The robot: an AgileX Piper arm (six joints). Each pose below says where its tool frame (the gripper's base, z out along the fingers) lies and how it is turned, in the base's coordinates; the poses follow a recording.
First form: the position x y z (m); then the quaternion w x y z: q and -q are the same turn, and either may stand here.
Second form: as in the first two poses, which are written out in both.
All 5 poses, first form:
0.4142 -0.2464 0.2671 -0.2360 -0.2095 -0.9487 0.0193
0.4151 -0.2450 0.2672 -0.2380 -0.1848 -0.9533 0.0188
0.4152 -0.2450 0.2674 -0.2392 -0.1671 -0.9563 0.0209
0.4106 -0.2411 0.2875 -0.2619 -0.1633 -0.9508 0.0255
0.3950 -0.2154 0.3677 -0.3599 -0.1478 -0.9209 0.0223
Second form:
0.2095 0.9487 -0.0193 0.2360 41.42 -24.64 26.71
0.1848 0.9533 -0.0188 0.2380 41.51 -24.50 26.72
0.1671 0.9563 -0.0209 0.2392 41.52 -24.50 26.74
0.1633 0.9508 -0.0255 0.2619 41.06 -24.11 28.75
0.1478 0.9209 -0.0223 0.3599 39.50 -21.54 36.77

